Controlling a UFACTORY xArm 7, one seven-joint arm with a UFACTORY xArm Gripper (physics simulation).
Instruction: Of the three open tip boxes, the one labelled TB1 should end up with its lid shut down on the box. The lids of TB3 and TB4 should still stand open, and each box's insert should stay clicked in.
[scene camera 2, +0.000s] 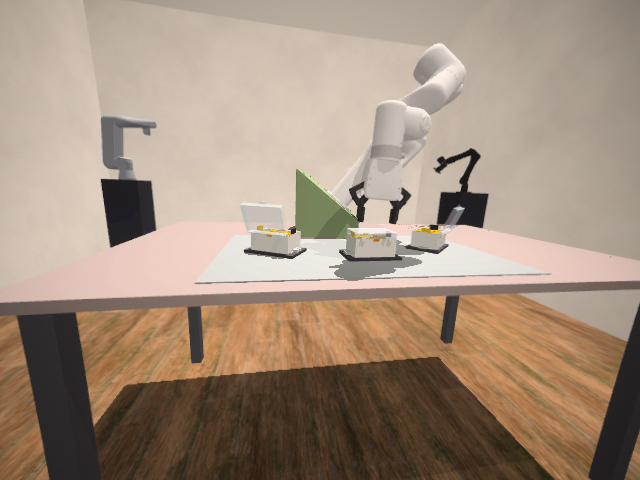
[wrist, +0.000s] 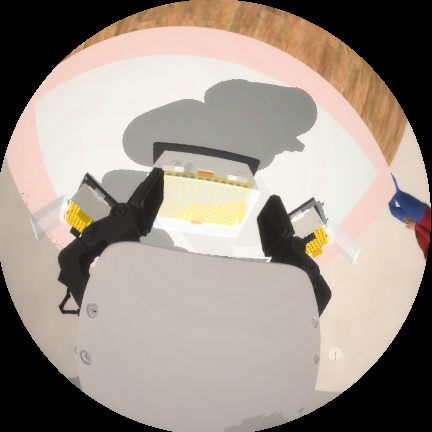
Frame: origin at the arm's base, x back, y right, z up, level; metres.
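Seen in the pictures: gripper, fingertip midpoint: (scene camera 2: 376, 222) (wrist: 215, 194); arm's base, link origin: (scene camera 2: 337, 201).
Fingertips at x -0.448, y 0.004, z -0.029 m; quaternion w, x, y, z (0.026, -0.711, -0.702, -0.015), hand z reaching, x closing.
Observation:
Offsets run from my fingertips to a thing's top centre. "spot": to the spot under its first point. Level surfaces: height alone.
The middle tip box @(dx +0.062, dy -0.007, dz -0.029 m) (scene camera 2: 371, 249) (wrist: 220, 166) has its clear lid @(spot: dx +0.031, dy +0.000, dz -0.029 m) (scene camera 2: 371, 231) (wrist: 195, 229) lying over its yellow insert; any small gap at the rim is too fine to tell. The left box in the scene view (scene camera 2: 273, 244) (wrist: 306, 218) has its lid @(dx +0.057, dy +0.297, dz +0.047 m) (scene camera 2: 266, 217) (wrist: 345, 242) standing open. The right box in the scene view (scene camera 2: 427, 240) (wrist: 92, 196) has its lid @(spot: dx +0.059, dy -0.280, dz +0.007 m) (scene camera 2: 454, 218) (wrist: 49, 217) standing open. The inserts of both open boxes sit in the boxes. Box labels are not readable. My gripper (scene camera 2: 377, 219) (wrist: 215, 194) is open and empty, above and behind the middle box.
The boxes stand on dark bases on a pale mat @(dz -0.107 m) (scene camera 2: 248, 271) (wrist: 90, 115) on the pink table @(dz -0.110 m) (scene camera 2: 129, 268) (wrist: 165, 41). A green wedge (scene camera 2: 315, 214) stands behind, by the arm's base. The open lids rise on either side of the middle box.

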